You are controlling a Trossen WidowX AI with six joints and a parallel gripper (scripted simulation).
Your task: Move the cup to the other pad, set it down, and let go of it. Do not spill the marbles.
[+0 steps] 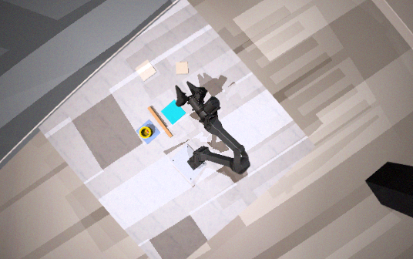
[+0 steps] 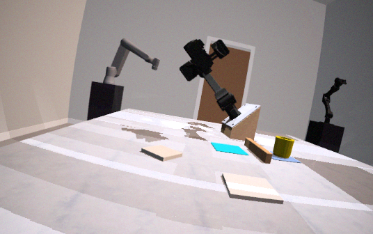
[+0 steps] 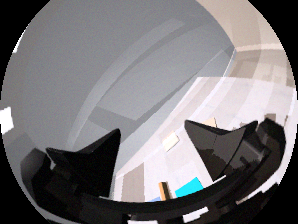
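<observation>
Right now the yellow cup is 350 mm to the left of my gripper tip, 260 mm below it and 50 mm behind it. The rest, counted from my gripper tip: wooden bar 290 mm below, 240 mm to the left, 50 mm behind; pale blue pad 350 mm to the left, 300 mm below, 50 mm behind; cyan pad 300 mm below, 140 mm to the left, 40 mm behind.
</observation>
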